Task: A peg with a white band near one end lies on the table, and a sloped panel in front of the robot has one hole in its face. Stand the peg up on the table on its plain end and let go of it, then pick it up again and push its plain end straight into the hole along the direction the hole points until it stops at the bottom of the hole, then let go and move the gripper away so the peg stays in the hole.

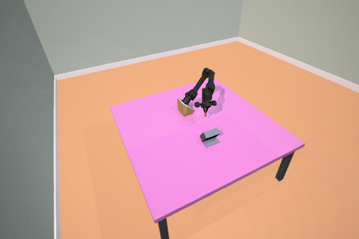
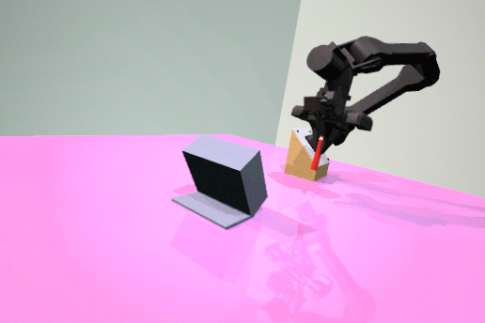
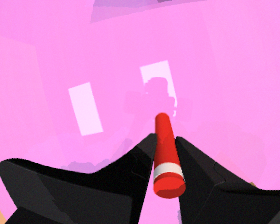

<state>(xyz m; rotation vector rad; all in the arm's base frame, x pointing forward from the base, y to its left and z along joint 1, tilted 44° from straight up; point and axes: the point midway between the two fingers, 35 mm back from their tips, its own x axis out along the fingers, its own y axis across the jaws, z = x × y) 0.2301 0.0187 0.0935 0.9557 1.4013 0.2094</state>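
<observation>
Now: gripper tip 210 mm short of the grey sloped panel, 110 mm to the left of it and 50 mm above it. Also, from my gripper tip: flat grey foot plate (230 mm ahead, 110 mm to the right, 110 mm below); then red peg (20 mm above).
</observation>
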